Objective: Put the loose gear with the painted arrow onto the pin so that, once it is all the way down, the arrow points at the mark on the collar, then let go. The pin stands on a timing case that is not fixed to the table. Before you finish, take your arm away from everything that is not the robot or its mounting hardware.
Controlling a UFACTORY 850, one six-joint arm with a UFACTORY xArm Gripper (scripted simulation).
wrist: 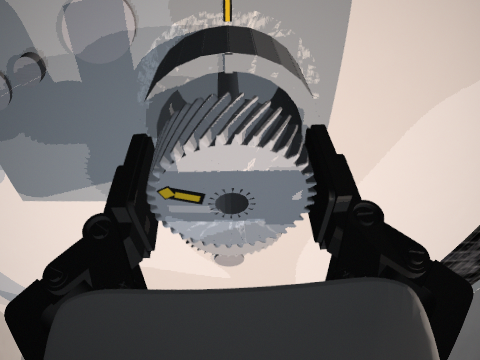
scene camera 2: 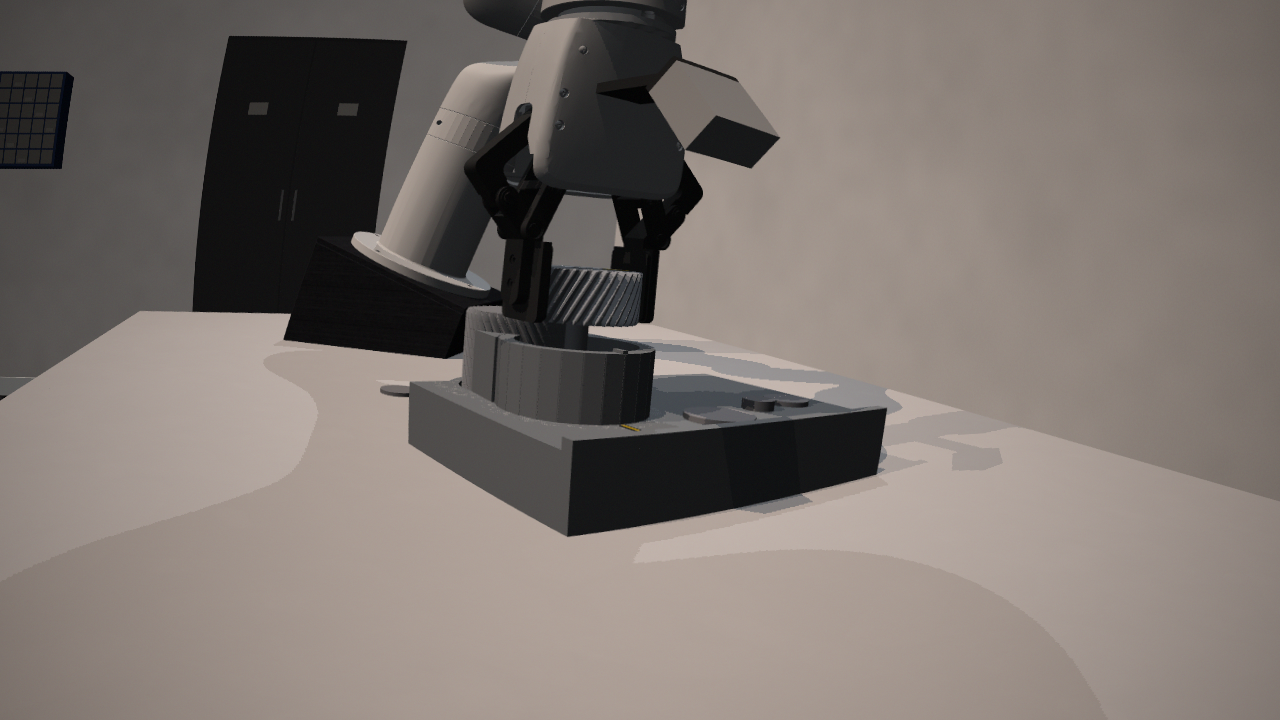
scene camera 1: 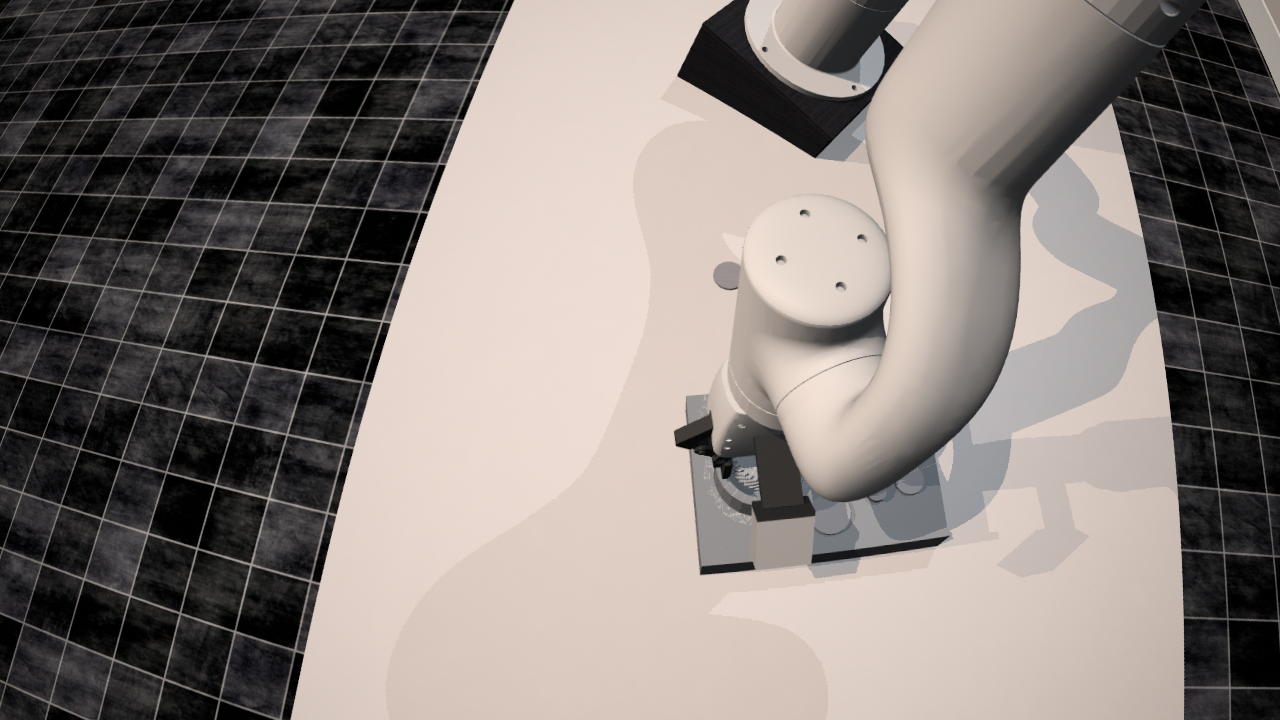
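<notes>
You can see my gripper (scene camera 2: 577, 320) here, and the wrist view has my gripper (wrist: 230, 154) as well, while scene camera 1 gives me the gripper (scene camera 1: 762, 457) too. There's a gear (wrist: 228, 171), and I can also see a timing case (scene camera 2: 499, 426). That same timing case (wrist: 72, 130) is in the wrist view, and scene camera 1 shows me the timing case (scene camera 1: 900, 522) too.
</notes>
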